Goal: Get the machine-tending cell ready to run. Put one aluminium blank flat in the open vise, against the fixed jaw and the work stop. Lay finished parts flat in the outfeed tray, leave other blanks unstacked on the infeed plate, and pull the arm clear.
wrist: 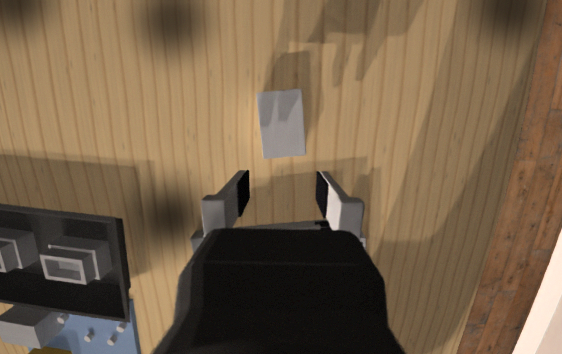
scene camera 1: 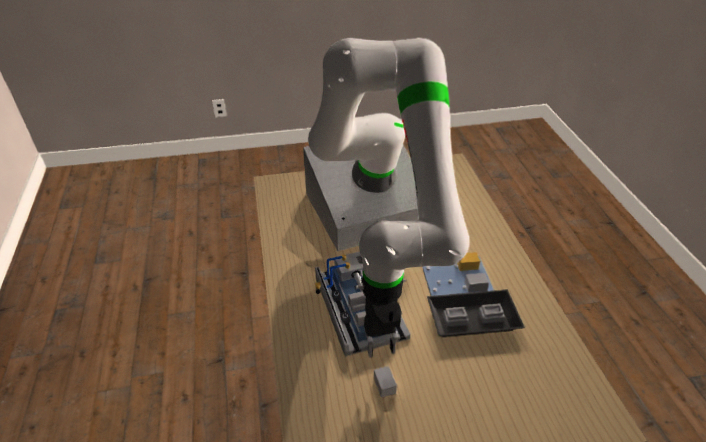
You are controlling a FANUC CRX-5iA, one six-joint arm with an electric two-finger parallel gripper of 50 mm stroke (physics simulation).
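Places are measured from the arm's base along level axes (x ahead, y left, z up), in millimetres.
Where they show: gripper, fingertip midpoint: (wrist: 282, 184) (scene camera 1: 381, 352); arm's base, origin of the base link: (scene camera 1: 373, 174).
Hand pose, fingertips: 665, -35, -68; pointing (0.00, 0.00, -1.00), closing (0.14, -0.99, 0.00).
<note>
Each offset is from my fingertips to the top centre of the thing, as dx, dy, dz. "*": to the spot under its first point.
A grey aluminium blank @(+43, +8, -46) (scene camera 1: 386, 382) (wrist: 282, 124) lies on the wooden table top, in front of the vise fixture. My gripper (scene camera 1: 381, 347) (wrist: 282, 184) is open and empty, above the table near the fixture's front edge, a little short of the blank. The vise @(-218, -36, +17) (scene camera 1: 357, 300) shows in the scene view on its blue base, partly hidden by my wrist. Two finished parts @(* -135, +224, -34) (scene camera 1: 456, 315) @(* -141, +324, -35) (scene camera 1: 491, 312) lie in the black outfeed tray (scene camera 1: 476, 331) (wrist: 124, 260). Another grey blank @(-274, +316, -38) (scene camera 1: 476, 282) (wrist: 31, 324) is on the blue infeed plate @(-314, +268, -74) (scene camera 1: 437, 274) (wrist: 131, 332).
A yellow-orange block @(-363, +310, -38) (scene camera 1: 468, 261) (wrist: 50, 352) is at the back of the infeed plate, among small pale pins. Blue pipes @(* -274, -121, +18) (scene camera 1: 329, 270) stand at the fixture's left rear corner. The grey robot pedestal (scene camera 1: 338, 195) stands behind the fixture.
</note>
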